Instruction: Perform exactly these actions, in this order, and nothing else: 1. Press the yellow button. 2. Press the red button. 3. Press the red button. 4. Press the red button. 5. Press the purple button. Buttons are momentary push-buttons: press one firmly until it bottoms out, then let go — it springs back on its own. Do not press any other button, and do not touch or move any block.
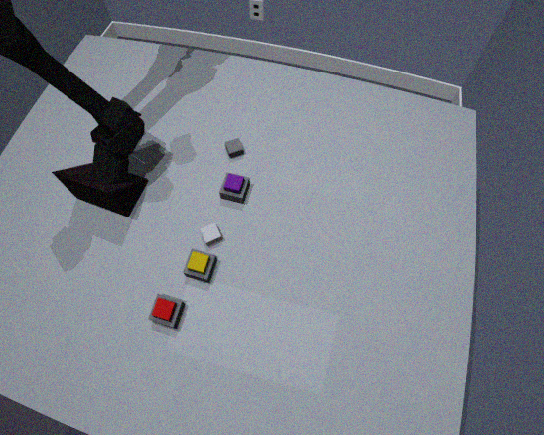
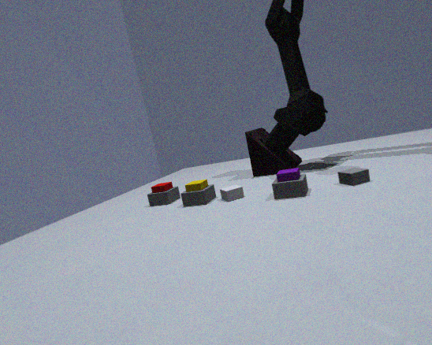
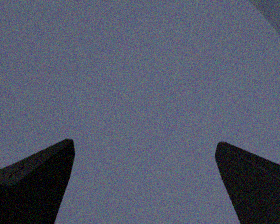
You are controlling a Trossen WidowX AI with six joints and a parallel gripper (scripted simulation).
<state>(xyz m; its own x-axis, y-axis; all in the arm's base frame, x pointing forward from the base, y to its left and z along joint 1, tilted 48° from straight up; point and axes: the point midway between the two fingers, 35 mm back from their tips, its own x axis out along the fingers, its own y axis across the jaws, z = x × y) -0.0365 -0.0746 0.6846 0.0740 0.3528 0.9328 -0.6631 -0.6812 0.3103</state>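
Right now the yellow button is 33 cm ahead of my gripper tip, 56 cm to the right of it and 55 cm below it. The rest, counted from my gripper tip: grey block (27 cm ahead, 29 cm to the right, 57 cm below); then white block (32 cm ahead, 49 cm to the right, 57 cm below); then purple button (32 cm ahead, 38 cm to the right, 55 cm below).
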